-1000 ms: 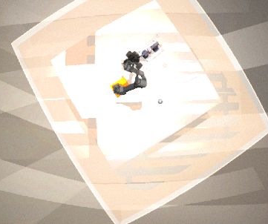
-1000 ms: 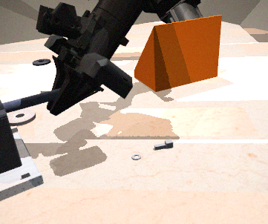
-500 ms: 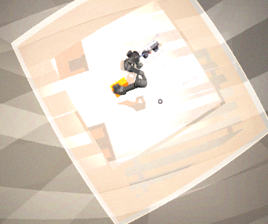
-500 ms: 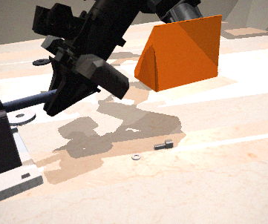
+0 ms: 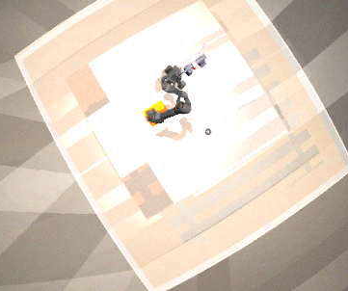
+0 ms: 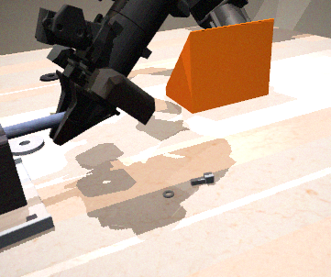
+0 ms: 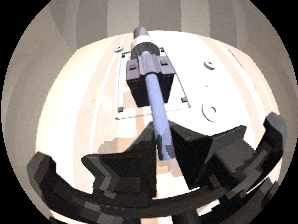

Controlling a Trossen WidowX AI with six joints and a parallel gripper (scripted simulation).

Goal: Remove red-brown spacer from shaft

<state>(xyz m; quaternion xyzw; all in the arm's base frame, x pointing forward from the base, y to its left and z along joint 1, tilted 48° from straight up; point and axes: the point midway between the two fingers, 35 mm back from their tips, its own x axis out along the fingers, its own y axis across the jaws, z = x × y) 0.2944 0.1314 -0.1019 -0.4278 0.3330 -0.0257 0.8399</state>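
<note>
My gripper tip is 6 cm short of the blue-grey shaft, 2 cm to the right of it and 2 cm below it. Also, from my gripper tip: red-brown spacer (12 cm ahead, 3 cm to the left, 3 cm below); small grey bolt (15 cm behind, 7 cm to the left, 5 cm below); pale washer (12 cm to the right, 5 cm below, 5 cm ahead).
</note>
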